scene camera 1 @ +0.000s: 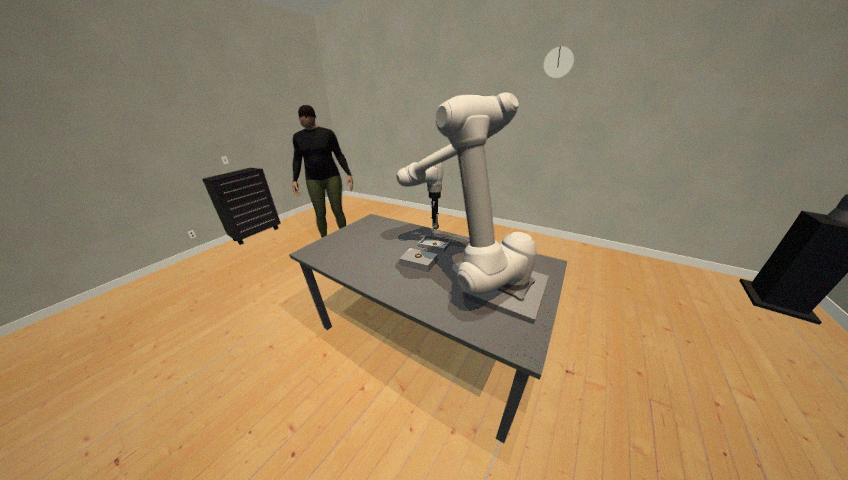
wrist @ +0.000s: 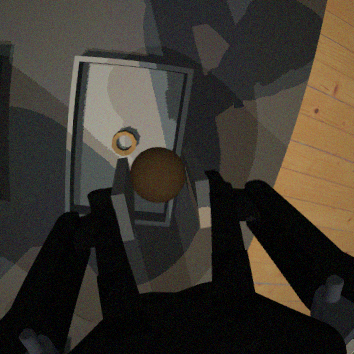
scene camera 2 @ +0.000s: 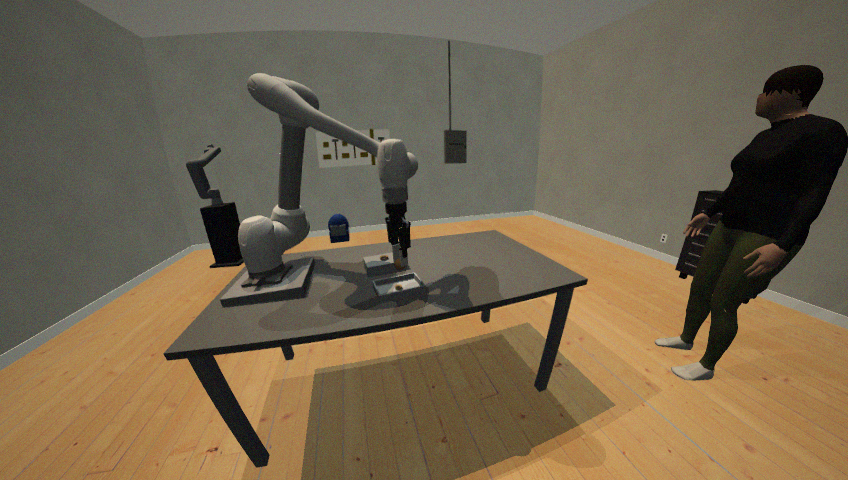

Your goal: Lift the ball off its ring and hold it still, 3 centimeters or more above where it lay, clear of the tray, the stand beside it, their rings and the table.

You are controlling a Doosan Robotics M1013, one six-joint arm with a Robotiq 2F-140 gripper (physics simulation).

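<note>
The brown-orange ball (scene camera 2: 399, 266) (wrist: 158, 175) is held in the air above the tray (scene camera 2: 410, 293) (wrist: 71, 125). My gripper (scene camera 2: 399, 259) (wrist: 156, 170) (scene camera 1: 435, 225) points down and is shut on the ball, with one pad on each side of it. In scene camera 2 a wide gap shows between the ball and the tray. The ball's ring (wrist: 115, 144) lies on the tray floor with an open middle. In scene camera 1 the ball is too small to make out clearly.
The grey stand (scene camera 1: 412, 263) (scene camera 2: 371, 261) is beside the tray, and its own ring (scene camera 1: 418, 255) (scene camera 2: 384, 258) lies on top. Both are on the dark table (scene camera 1: 368, 267) (scene camera 2: 476, 252). A person (scene camera 1: 318, 154) (scene camera 2: 773, 166) stands beyond the table.
</note>
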